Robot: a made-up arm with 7 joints.
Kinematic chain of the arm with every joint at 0, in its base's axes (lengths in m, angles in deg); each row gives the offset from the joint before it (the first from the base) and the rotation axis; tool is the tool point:
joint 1: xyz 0 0 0.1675 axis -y
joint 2: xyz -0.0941 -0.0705 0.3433 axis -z
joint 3: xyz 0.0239 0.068 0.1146 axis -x
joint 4: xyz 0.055 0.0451 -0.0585 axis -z
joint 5: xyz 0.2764 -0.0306 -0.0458 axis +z
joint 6: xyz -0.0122 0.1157 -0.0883 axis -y
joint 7: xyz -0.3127 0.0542 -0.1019 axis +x
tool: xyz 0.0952 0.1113 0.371
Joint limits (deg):
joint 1: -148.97..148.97
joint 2: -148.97..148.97
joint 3: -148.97..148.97
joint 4: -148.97..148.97
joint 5: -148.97..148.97
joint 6: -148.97..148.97
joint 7: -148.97..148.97
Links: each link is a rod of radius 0.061 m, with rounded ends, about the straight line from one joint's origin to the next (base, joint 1, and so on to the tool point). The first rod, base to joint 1, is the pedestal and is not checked.
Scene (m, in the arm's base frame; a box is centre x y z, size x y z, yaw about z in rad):
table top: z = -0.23
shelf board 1: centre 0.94 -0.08 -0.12 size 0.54 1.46 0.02 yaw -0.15
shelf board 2: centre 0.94 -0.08 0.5 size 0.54 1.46 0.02 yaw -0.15
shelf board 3: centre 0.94 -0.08 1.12 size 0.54 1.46 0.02 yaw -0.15
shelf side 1: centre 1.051 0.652 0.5 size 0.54 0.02 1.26 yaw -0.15
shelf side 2: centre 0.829 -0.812 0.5 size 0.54 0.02 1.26 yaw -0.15
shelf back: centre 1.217 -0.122 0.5 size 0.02 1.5 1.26 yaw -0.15
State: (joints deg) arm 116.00 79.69 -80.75 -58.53 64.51 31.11 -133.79
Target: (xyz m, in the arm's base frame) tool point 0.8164 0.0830 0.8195
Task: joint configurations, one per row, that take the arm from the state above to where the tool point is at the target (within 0.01 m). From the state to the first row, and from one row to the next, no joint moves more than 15 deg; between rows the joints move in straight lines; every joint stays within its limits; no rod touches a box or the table.
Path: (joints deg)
1: 102.50 79.24 -79.73 -57.58 60.56 33.30 -135.48
2: 89.00 78.78 -78.71 -56.64 56.60 35.49 -137.16
3: 75.50 78.33 -77.70 -55.69 52.65 37.68 -138.85
4: 62.01 77.87 -76.68 -54.75 48.70 39.87 -140.54
5: 48.51 77.42 -75.66 -53.80 44.74 42.05 -142.22
6: 35.01 76.96 -74.64 -52.86 40.79 44.24 -143.91
7: 21.51 76.51 -73.62 -51.91 36.84 46.43 -145.60
8: 8.01 76.06 -72.61 -50.97 32.88 48.62 -147.28
9: -5.49 75.60 -71.59 -50.02 28.93 50.81 -148.97

